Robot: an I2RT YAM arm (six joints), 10 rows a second.
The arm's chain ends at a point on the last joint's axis. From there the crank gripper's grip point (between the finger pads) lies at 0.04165 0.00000 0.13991 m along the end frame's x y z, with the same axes.
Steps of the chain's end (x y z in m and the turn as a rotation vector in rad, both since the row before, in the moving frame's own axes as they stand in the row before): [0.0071 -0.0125 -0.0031 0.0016 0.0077 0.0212]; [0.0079 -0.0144 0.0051 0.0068 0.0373 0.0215]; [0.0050 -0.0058 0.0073 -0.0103 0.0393 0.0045]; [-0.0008 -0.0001 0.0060 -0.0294 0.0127 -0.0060]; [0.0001 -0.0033 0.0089 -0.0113 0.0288 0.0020]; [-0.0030 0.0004 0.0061 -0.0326 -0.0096 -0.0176]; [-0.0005 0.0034 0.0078 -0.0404 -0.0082 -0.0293]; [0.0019 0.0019 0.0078 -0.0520 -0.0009 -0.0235]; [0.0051 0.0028 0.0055 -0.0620 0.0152 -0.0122]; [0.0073 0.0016 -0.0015 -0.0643 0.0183 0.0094]
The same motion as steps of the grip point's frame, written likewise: [0.0082 -0.0118 -0.0034 0.0016 0.0077 0.0212]; [0.0131 -0.0144 0.0034 0.0068 0.0373 0.0215]; [0.0105 -0.0042 0.0055 -0.0103 0.0393 0.0045]; [0.0010 0.0037 0.0054 -0.0294 0.0127 -0.0060]; [0.0041 -0.0016 0.0076 -0.0113 0.0288 0.0020]; [-0.0043 0.0042 0.0064 -0.0326 -0.0096 -0.0176]; [-0.0016 0.0079 0.0080 -0.0404 -0.0082 -0.0293]; [0.0018 0.0082 0.0077 -0.0520 -0.0009 -0.0235]; [0.0073 0.0109 0.0046 -0.0620 0.0152 -0.0122]; [0.0098 0.0110 -0.0026 -0.0643 0.0183 0.0094]
